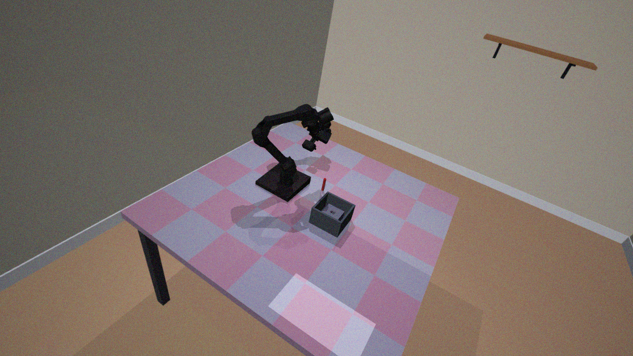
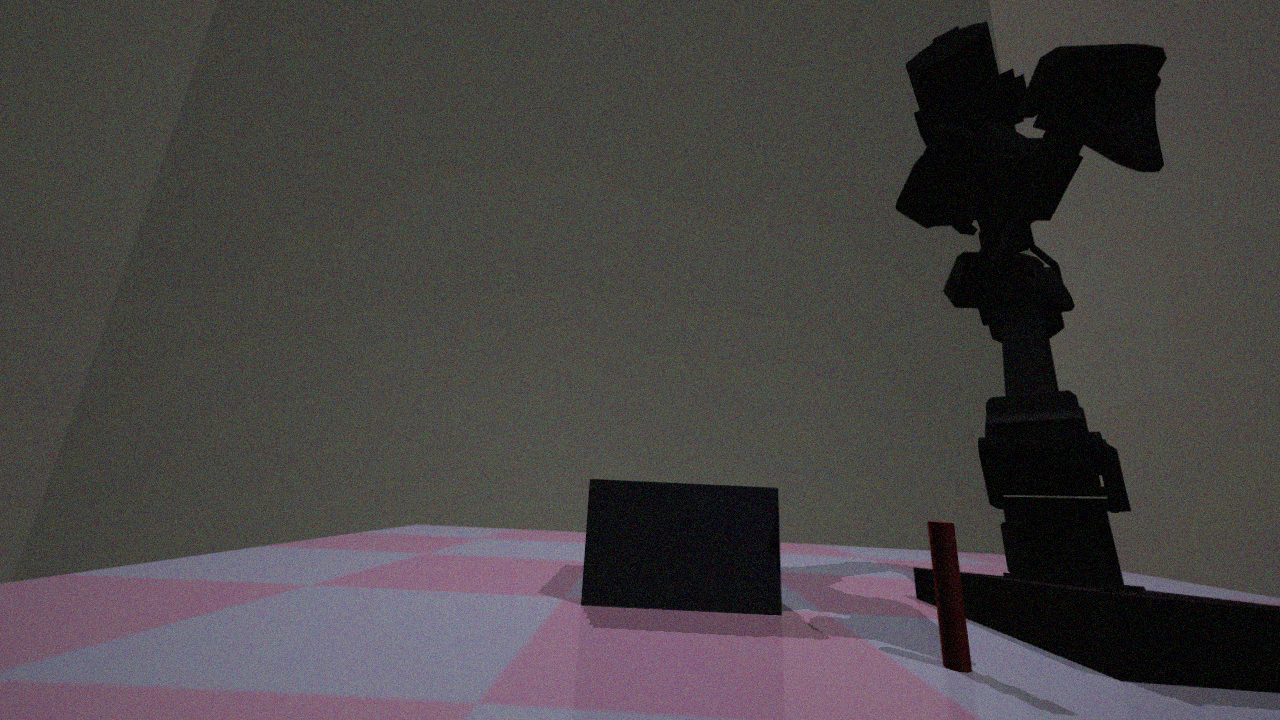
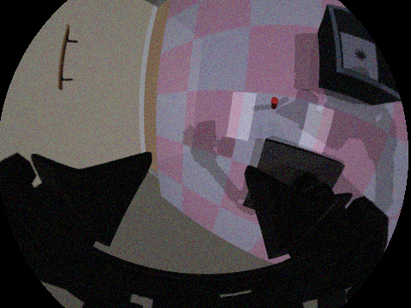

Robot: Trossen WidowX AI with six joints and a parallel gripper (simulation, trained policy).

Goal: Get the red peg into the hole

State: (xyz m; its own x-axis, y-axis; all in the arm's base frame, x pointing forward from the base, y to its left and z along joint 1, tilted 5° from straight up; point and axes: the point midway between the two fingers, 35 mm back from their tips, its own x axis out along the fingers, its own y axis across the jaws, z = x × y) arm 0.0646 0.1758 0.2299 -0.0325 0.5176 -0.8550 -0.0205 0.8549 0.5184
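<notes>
The red peg lies 100 mm ahead of my gripper tip, 40 mm to the right of it and 210 mm below it. Round my gripper tip: dark grey box: 270 mm ahead, 200 mm to the right, 220 mm below; grey plate: 270 mm ahead, 200 mm to the right, 200 mm below.
</notes>
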